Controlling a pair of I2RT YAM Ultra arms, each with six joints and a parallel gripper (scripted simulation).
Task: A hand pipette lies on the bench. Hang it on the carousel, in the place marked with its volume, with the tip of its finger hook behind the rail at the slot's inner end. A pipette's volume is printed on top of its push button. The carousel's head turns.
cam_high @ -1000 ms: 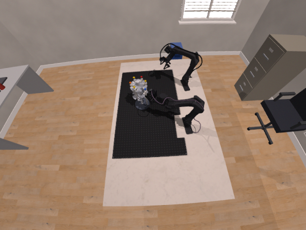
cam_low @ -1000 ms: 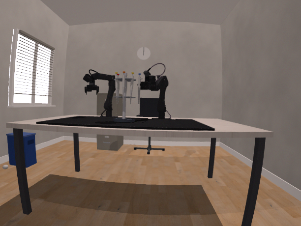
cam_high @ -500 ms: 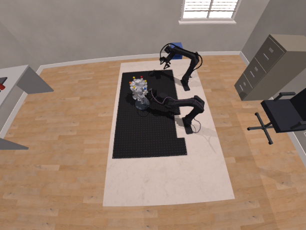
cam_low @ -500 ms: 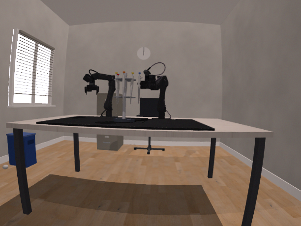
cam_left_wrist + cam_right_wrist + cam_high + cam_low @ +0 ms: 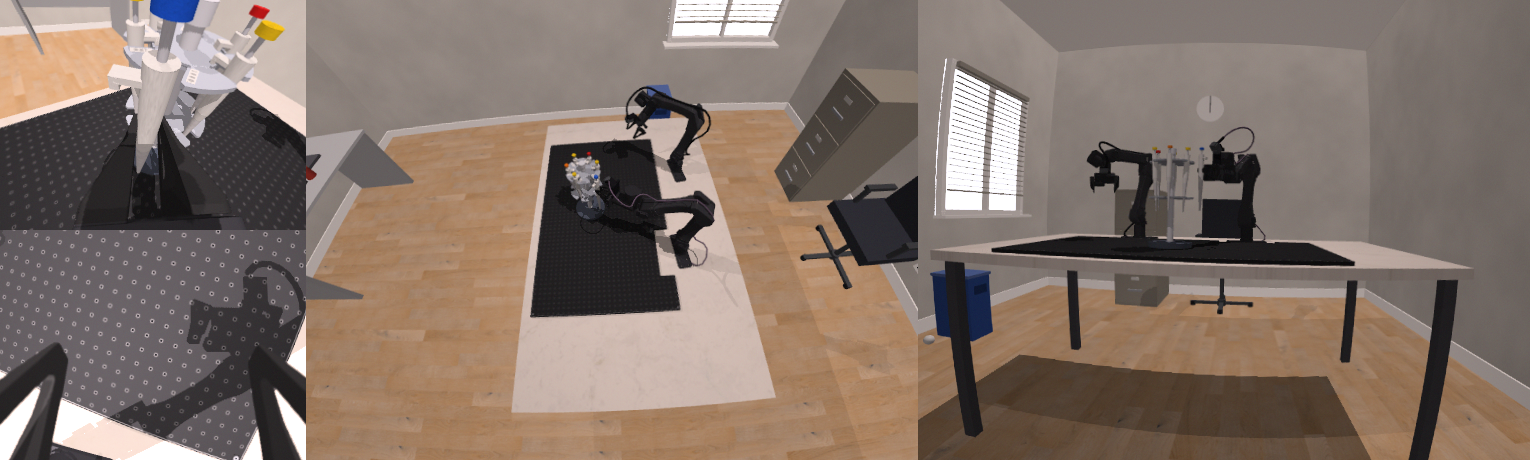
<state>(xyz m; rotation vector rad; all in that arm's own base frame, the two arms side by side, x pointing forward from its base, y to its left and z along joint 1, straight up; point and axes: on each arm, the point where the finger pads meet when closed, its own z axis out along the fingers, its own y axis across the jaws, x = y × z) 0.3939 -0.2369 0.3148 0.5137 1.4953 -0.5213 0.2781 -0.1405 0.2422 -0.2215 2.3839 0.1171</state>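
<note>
Now: left hand 1 cm short of the hand pipette, 1 cm to the right of it and 3 cm above it.
</note>
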